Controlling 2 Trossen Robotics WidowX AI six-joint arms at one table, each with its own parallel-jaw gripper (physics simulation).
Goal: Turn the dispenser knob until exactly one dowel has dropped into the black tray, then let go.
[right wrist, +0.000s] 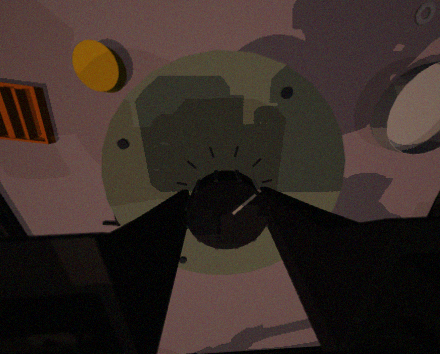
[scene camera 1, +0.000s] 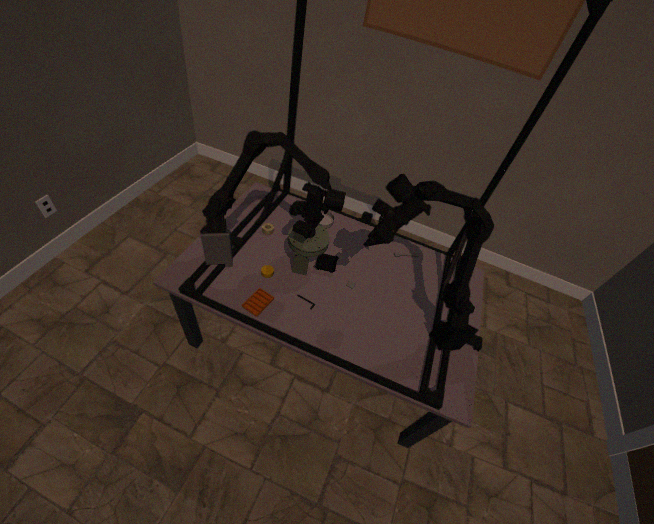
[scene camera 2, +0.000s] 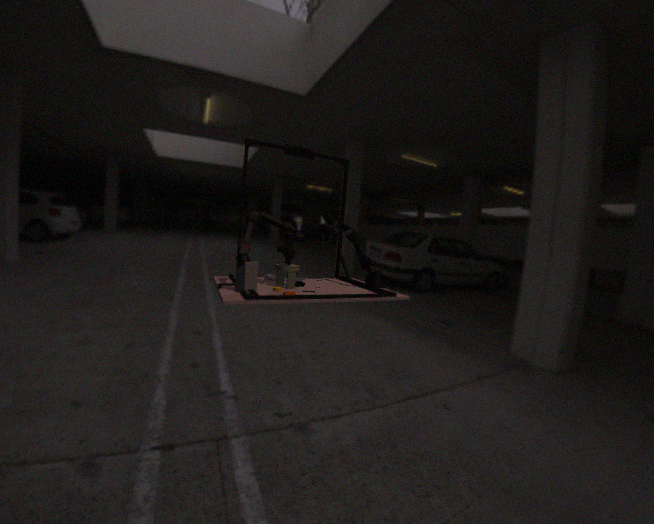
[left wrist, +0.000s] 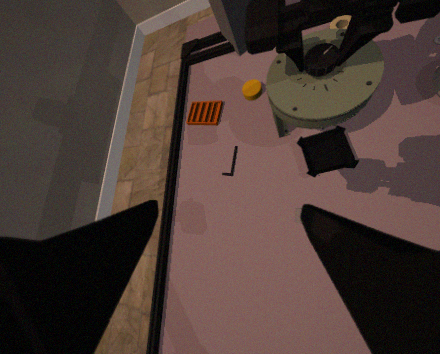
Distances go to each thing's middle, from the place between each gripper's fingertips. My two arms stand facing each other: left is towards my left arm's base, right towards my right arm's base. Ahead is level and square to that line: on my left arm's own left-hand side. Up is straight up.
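Scene:
The olive round dispenser (right wrist: 225, 109) is 10 mm below my right hand. Counting from that same right hand, I find the round dish (right wrist: 398, 123) 260 mm behind, 140 mm below and 10 mm to the right, while the orange ribbed block (left wrist: 205, 112) is 140 mm below, 270 mm ahead and 80 mm to the right. The black knob (right wrist: 226, 210) is 10 mm below my right hand.
From my left hand, the olive round dispenser is 160 mm below, 220 mm to the right and 90 mm behind. The round dish is 230 mm to the right of my left hand, 360 mm behind it and 290 mm below it, and the orange ribbed block is 180 mm ahead of that left hand, 300 mm below it and 300 mm to the right of it. That leaves the black knob, which is 90 mm behind my left hand, 160 mm below it and 220 mm to the right of it.

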